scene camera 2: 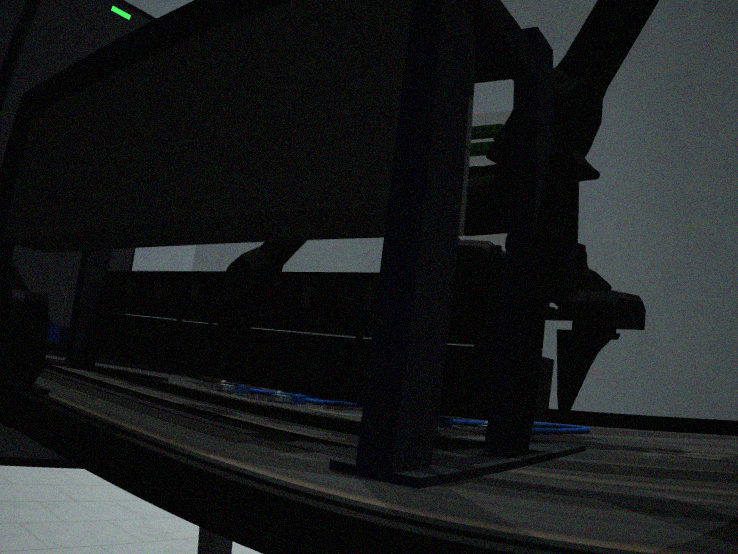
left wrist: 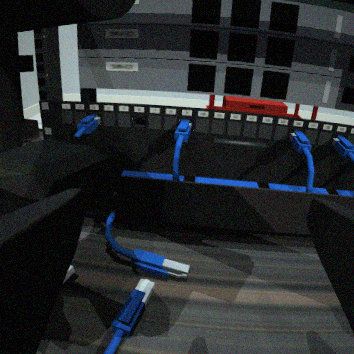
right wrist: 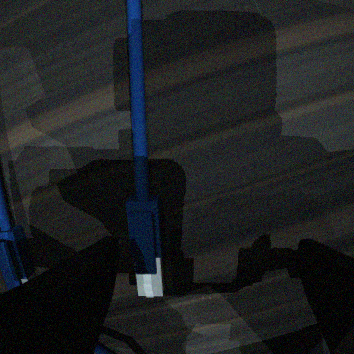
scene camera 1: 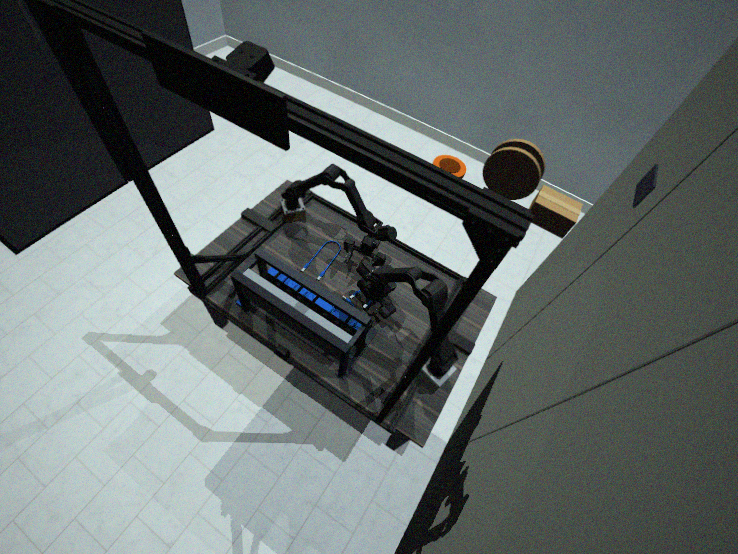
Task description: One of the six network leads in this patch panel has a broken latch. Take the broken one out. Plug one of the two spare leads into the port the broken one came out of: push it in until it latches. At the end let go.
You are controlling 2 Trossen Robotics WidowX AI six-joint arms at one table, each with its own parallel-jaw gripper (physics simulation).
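Places are measured from the left arm's base along level axes (x ahead, y left, z up), in millimetres.
Pixels of known places: left gripper, fingertip midpoint: (left wrist: 200, 206) (scene camera 1: 355, 267); right gripper, fingertip midpoint: (right wrist: 209, 250) (scene camera 1: 374, 305); left arm's base, link origin: (scene camera 1: 292, 204); right arm's base, link origin: (scene camera 1: 438, 367).
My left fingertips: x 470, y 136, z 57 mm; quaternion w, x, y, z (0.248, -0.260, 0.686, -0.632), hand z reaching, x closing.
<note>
Ahead of a thing's pixels: the offset from my left fingertips to its top centre. "*": to the spot under its first point.
The patch panel {dy -229, dx +108, dz +136 mm} (left wrist: 246, 124) (scene camera 1: 273, 286) carries a row of ports with several blue leads {* dy -145, dx +127, dz -36 mm} (left wrist: 182, 131) plugged in. One port {dy -146, dx +191, dz -29 mm} (left wrist: 140, 121) between the two left leads is bare. Two spare-lead plugs {* dy -52, dx +67, dz -113 mm} (left wrist: 159, 265) {* dy -12, dx +52, dz -113 mm} (left wrist: 135, 305) lie on the wooden table in front of the cable tray {dy -169, dx +66, dz -61 mm} (left wrist: 225, 211). My left gripper (left wrist: 200, 206) (scene camera 1: 350, 247) is open and empty, facing the panel from above these plugs. My right gripper (right wrist: 209, 250) (scene camera 1: 361, 299) (scene camera 2: 572, 357) is open, low over the table, with a spare plug {dy +21, dx +118, dz -113 mm} (right wrist: 144, 239) lying flat between its fingers, close to the left one.
A blue spare lead {* dy -92, dx -206, dz -122 mm} (scene camera 1: 323, 255) loops over the table behind the panel. A red module (left wrist: 256, 103) sits above the port row. In scene camera 2 a dark rack post {* dy -191, dx +376, dz -50 mm} (scene camera 2: 416, 275) blocks most of the view. A black gantry frame (scene camera 1: 400, 165) spans the table.
</note>
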